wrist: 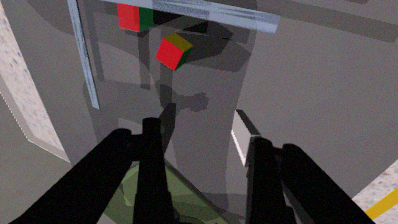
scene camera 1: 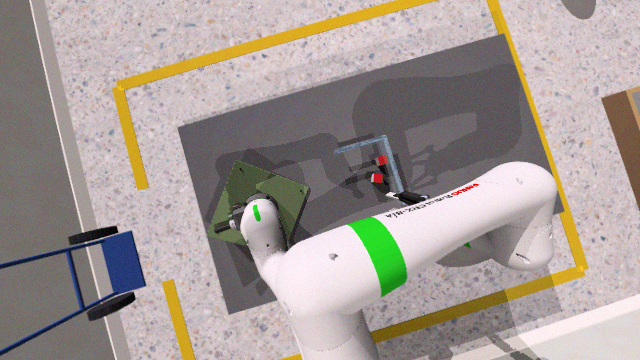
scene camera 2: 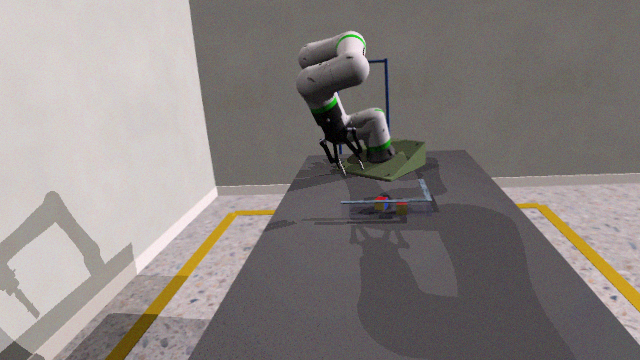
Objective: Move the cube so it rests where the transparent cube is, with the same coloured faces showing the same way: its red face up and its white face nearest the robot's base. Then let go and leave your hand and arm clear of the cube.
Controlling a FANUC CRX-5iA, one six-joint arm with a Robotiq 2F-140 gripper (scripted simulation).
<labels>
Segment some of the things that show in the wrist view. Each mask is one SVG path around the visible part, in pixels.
The gripper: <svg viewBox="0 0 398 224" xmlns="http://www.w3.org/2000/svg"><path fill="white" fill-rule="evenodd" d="M235 109L231 133L243 165L248 167L248 176L246 176L248 179L245 224L297 224L294 212L301 224L376 224L300 147L294 144L283 144L282 149L273 147L270 140L262 138L244 111ZM284 194L286 195L292 207L286 206ZM176 103L168 103L159 118L144 118L142 120L142 134L131 135L131 130L126 128L118 128L112 131L20 217L8 224L97 224L132 165L132 161L139 161L133 224L192 224L175 221L171 192L168 191L164 155L175 128Z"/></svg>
A cube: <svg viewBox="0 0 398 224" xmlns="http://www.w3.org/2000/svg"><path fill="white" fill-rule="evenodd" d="M172 33L163 37L155 58L173 71L176 71L185 63L193 45L177 33Z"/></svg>
</labels>
